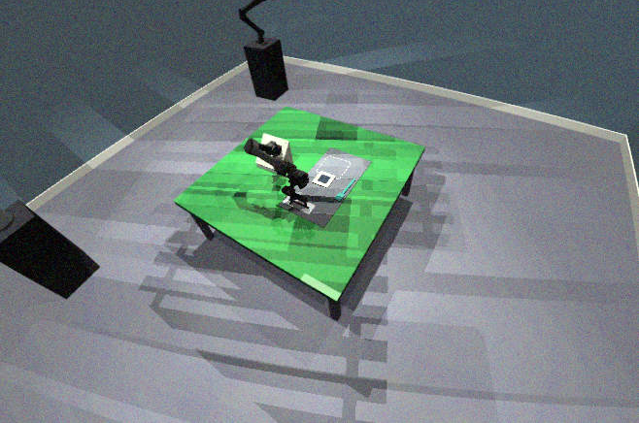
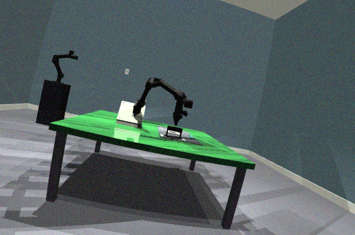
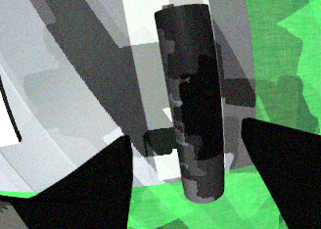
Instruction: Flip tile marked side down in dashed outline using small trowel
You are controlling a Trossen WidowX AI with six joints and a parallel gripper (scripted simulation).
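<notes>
Right now the small trowel is 20 mm behind my gripper tip, 10 mm to the right of it and 60 mm below it. The rest, counted from my gripper tip: grey mat (80 mm ahead, 230 mm to the left, 120 mm below); then thin teal strip (210 mm ahead, 200 mm to the left, 100 mm below); then tile (40 mm ahead, 240 mm to the left, 100 mm below).
</notes>
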